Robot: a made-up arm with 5 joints. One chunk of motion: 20 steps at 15 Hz.
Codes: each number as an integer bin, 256 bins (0 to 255) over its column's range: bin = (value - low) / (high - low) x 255, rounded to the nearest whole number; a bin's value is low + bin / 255 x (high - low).
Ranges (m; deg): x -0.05..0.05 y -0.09..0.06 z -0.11..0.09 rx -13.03..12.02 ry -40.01..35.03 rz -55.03..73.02
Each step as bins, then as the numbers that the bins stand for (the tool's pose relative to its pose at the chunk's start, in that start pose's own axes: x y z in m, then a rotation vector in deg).
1 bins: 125 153 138 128 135 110
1 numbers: -0.0010 0.0000 -0.0018 -0.46 -0.28 0.21
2 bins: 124 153 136 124 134 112
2 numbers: -0.0014 0.0000 -0.0033 -0.85 -0.58 1.21
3 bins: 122 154 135 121 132 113
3 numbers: -0.0022 0.0006 -0.0041 -1.14 -1.17 1.71
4 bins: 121 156 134 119 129 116
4 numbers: -0.0025 0.0018 -0.0049 -1.34 -2.05 3.22
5 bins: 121 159 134 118 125 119
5 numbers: -0.0025 0.0035 -0.0049 -1.44 -3.23 4.73
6 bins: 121 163 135 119 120 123
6 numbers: -0.0025 0.0059 -0.0041 -1.34 -4.70 6.74
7 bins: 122 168 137 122 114 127
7 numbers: -0.0022 0.0088 -0.0025 -1.05 -6.46 8.74
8 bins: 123 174 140 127 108 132
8 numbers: -0.0018 0.0124 -0.0002 -0.55 -8.23 11.25
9 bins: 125 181 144 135 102 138
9 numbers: -0.0010 0.0165 0.0029 0.23 -9.99 14.27
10 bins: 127 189 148 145 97 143
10 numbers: -0.0002 0.0212 0.0061 1.21 -11.47 16.78
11 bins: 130 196 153 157 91 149
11 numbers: 0.0010 0.0253 0.0100 2.39 -13.23 19.79
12 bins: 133 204 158 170 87 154
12 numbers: 0.0022 0.0300 0.0139 3.67 -14.41 22.30
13 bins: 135 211 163 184 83 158
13 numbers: 0.0029 0.0341 0.0178 5.05 -15.59 24.31
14 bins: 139 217 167 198 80 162
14 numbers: 0.0045 0.0376 0.0210 6.42 -16.47 26.32
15 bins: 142 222 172 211 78 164
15 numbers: 0.0057 0.0406 0.0249 7.70 -17.06 27.32
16 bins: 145 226 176 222 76 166
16 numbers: 0.0069 0.0429 0.0280 8.78 -17.65 28.33
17 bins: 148 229 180 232 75 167
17 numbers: 0.0080 0.0447 0.0312 9.76 -17.94 28.83
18 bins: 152 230 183 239 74 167
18 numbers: 0.0096 0.0453 0.0335 10.45 -18.23 28.83
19 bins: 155 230 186 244 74 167
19 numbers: 0.0108 0.0453 0.0359 10.94 -18.23 28.83
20 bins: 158 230 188 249 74 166
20 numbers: 0.0120 0.0453 0.0375 11.43 -18.23 28.33
